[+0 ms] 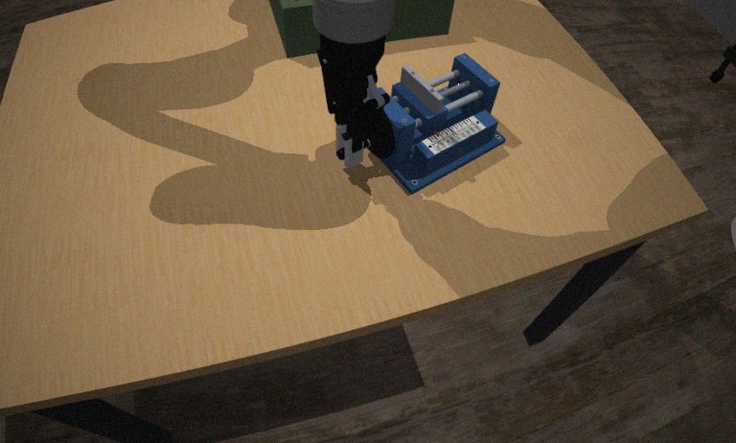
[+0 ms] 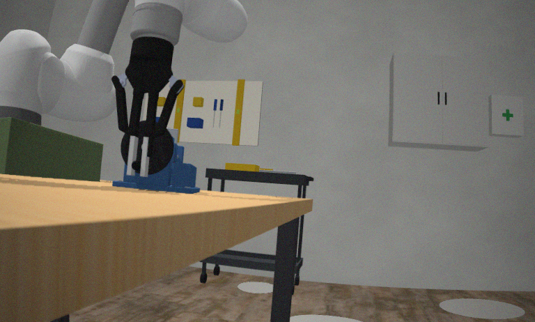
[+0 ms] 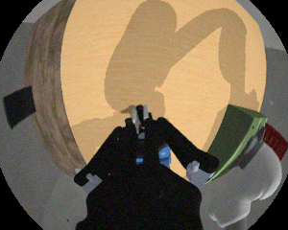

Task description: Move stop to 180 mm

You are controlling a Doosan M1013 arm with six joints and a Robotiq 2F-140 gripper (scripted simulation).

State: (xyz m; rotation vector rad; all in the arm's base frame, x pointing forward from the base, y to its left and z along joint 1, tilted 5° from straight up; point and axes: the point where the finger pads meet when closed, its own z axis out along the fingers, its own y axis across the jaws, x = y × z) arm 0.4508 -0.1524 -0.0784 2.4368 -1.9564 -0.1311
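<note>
The stop plate is 120 mm to the left of my hand, 30 mm above it and 10 mm behind it. Round my hand: handwheel (20 mm to the left, 10 mm below).
</note>
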